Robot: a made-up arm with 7 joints.
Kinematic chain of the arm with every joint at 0, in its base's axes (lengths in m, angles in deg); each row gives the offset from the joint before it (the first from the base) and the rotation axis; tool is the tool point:
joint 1: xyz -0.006 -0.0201 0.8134 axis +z
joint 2: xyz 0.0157 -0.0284 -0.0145 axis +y
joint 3: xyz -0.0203 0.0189 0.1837 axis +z
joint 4: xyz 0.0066 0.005 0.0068 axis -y
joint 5: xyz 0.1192 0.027 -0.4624 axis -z
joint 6: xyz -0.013 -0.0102 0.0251 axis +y
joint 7: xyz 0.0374 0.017 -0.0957 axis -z
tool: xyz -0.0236 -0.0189 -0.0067
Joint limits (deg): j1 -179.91..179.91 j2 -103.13..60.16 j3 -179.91..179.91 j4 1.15..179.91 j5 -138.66..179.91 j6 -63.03..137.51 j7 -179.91..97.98
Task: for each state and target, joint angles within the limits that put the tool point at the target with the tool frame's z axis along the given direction. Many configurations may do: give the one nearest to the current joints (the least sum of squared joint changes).
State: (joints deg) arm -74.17 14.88 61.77 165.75 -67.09 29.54 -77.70
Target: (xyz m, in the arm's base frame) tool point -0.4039 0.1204 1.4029 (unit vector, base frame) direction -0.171 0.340 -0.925
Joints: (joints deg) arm -35.93 -30.81 58.77 179.91 -71.74 51.57 -84.93
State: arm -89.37 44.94 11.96 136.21 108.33 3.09 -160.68
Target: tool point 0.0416 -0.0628 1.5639 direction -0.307 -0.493 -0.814
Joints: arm -58.11 17.13 9.73 179.91 123.28 45.43 -174.80
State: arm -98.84 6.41 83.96 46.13 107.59 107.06 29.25
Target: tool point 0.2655 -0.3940 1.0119 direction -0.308 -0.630 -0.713
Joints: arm -118.56 26.79 60.96 80.10 105.96 122.28 32.71
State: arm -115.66 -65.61 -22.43 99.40 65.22 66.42 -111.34
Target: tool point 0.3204 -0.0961 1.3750 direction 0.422 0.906 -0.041
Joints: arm -170.70 -50.74 1.52 143.19 54.87 94.73 -127.19
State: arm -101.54 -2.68 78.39 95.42 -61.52 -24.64 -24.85
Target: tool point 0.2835 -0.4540 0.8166 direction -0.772 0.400 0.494
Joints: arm -117.37 9.32 51.82 61.17 -98.81 -28.69 -23.32
